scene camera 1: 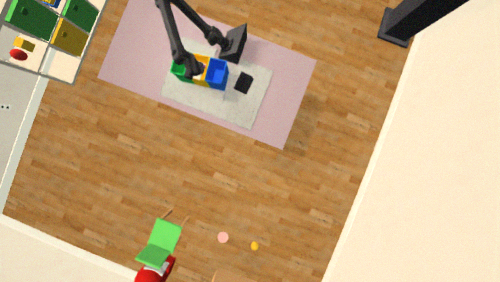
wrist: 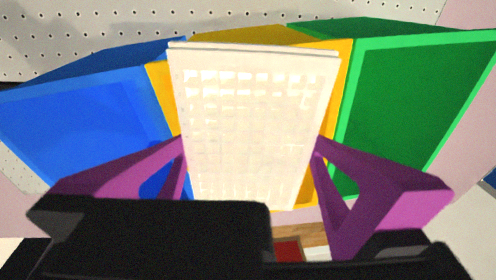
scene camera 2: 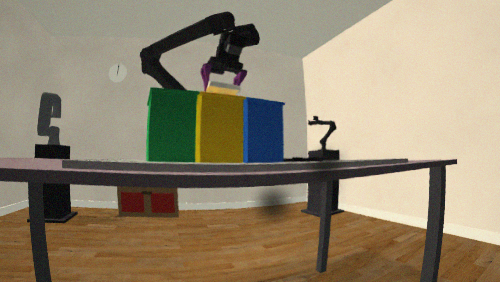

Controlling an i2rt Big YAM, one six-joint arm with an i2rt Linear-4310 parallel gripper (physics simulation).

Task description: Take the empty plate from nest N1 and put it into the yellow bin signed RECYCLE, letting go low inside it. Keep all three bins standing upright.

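Frame: origin at the arm's base, x ahead, y left, z up, level; centimetres.
Seen in the pictures: gripper, between the fingertips: (wrist: 248, 139) (scene camera 2: 219, 93); arm's base, origin of its link: (scene camera 1: 227, 46).
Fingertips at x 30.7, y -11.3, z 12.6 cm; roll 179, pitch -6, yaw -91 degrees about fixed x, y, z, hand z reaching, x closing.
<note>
Offsets run from my fingertips to a thing's top centre. Level surfaces: height alone.
My gripper (scene camera 1: 199, 68) (scene camera 2: 222, 84) (wrist: 248, 139), with purple fingers, is shut on a white plate {dx -0.2, dy +0.1, dz +1.7 cm} (scene camera 2: 223, 89) (wrist: 250, 110) with a grid of wells, gripping it by its two long sides. The plate is at rim height over the yellow bin {dx -3.4, dy -1.1, dz -1.6 cm} (scene camera 1: 202, 59) (scene camera 2: 220, 130) (wrist: 345, 62) and hides most of its opening in the wrist view. How far the plate reaches below the rim is unclear. The blue bin {dx -4.5, dy +12.1, dz -1.6 cm} (scene camera 1: 217, 71) (scene camera 2: 263, 130) (wrist: 85, 120) and green bin {dx -2.4, dy -14.4, dz -1.6 cm} (scene camera 1: 180, 71) (scene camera 2: 172, 125) (wrist: 415, 95) flank it. All three bins stand upright. The RECYCLE sign and nest N1 cannot be made out.
The bins stand close together on a light perforated board {dz -19.6 cm} (scene camera 1: 240, 115) (wrist: 125, 16) on the pink table {dz -20.9 cm} (scene camera 1: 295, 90). A black item {dx -8.3, dy +32.4, dz -18.1 cm} (scene camera 1: 243, 82) lies beyond the blue bin. A dark box-like object (scene camera 1: 235, 44) stands close to the bins and the arm.
</note>
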